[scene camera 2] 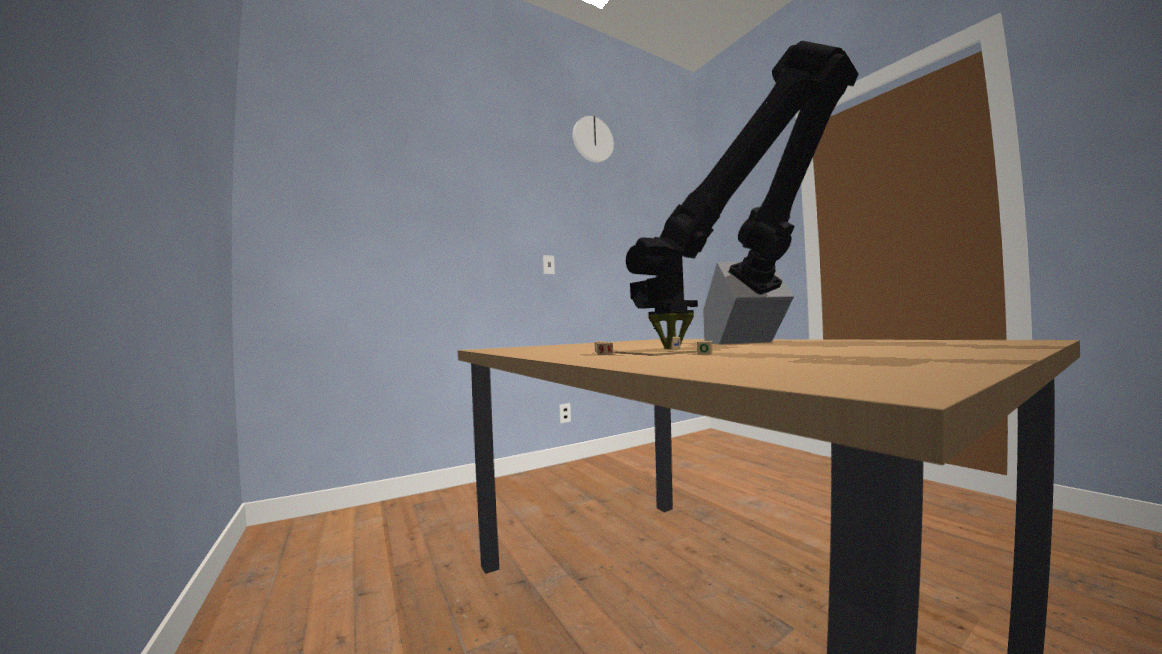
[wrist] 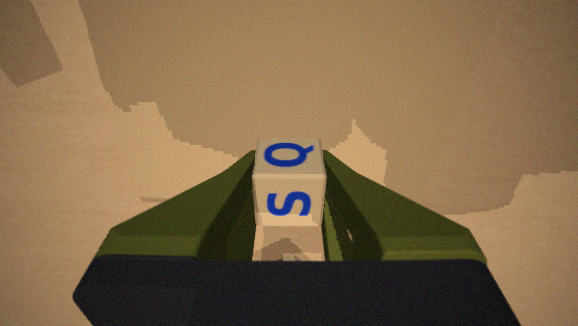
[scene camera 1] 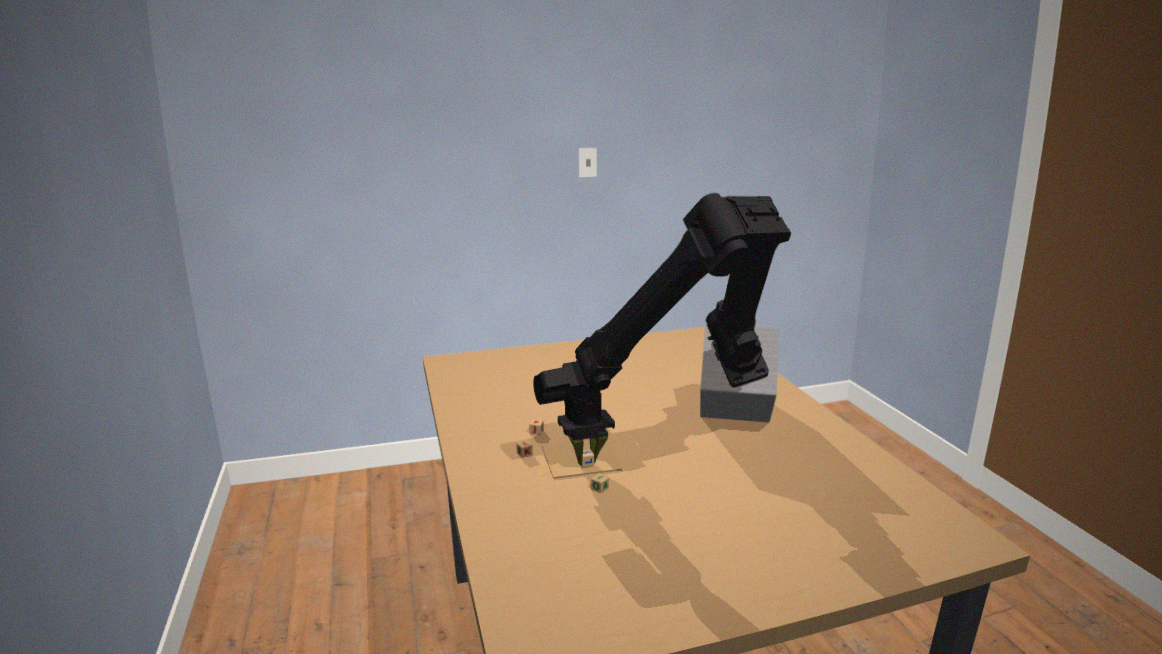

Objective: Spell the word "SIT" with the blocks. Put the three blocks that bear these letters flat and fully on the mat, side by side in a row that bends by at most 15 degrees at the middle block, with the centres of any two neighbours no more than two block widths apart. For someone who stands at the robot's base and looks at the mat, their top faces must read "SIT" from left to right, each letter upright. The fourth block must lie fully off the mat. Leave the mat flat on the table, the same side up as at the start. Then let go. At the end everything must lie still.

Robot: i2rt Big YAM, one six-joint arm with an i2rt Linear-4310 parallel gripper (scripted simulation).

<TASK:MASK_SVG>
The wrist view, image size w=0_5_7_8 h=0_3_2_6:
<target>gripper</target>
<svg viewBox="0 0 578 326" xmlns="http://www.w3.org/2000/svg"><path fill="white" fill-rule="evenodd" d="M72 295L73 301L92 326L521 326L488 269L484 253L468 228L355 172L327 150L323 150L327 179L321 224L325 261L252 261L257 224L255 222L252 185L256 150L251 150L220 174L112 227Z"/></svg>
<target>tan mat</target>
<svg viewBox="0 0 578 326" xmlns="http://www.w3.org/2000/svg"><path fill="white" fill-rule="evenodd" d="M80 0L109 114L133 196L170 199L218 175L251 150L256 150L257 141L260 138L318 138L321 141L322 150L327 150L357 173L417 203L420 201L504 2L504 0Z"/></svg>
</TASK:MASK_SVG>
